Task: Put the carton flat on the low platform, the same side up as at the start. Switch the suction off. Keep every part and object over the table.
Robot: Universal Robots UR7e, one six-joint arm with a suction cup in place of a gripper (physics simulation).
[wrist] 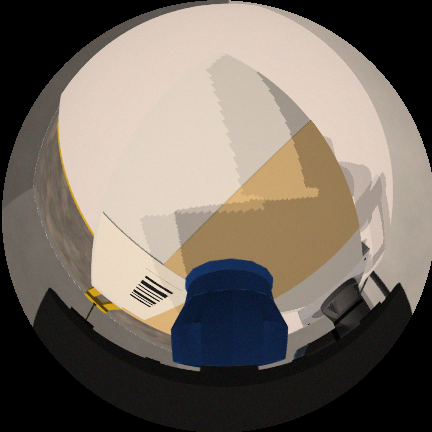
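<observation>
The carton (pixel 175 150) fills much of the wrist view. It has a cream top with a wide tan area, and a barcode label on its lower left. My blue suction cup (pixel 229 272) is against the carton's near part and holds it, with no gap showing between them. Jagged shadows lie across the carton's top. The low platform does not show in this view; the carton may hide it. The carton's underside is hidden, so its height above what lies below cannot be told.
The pale table top (pixel 125 65) extends beyond the carton at the top and right. Its left edge borders a brown floor with a yellow line. A yellow object (pixel 100 300) stands beyond the lower left. A dark round part (pixel 344 302) shows at the lower right, near shadows on the table.
</observation>
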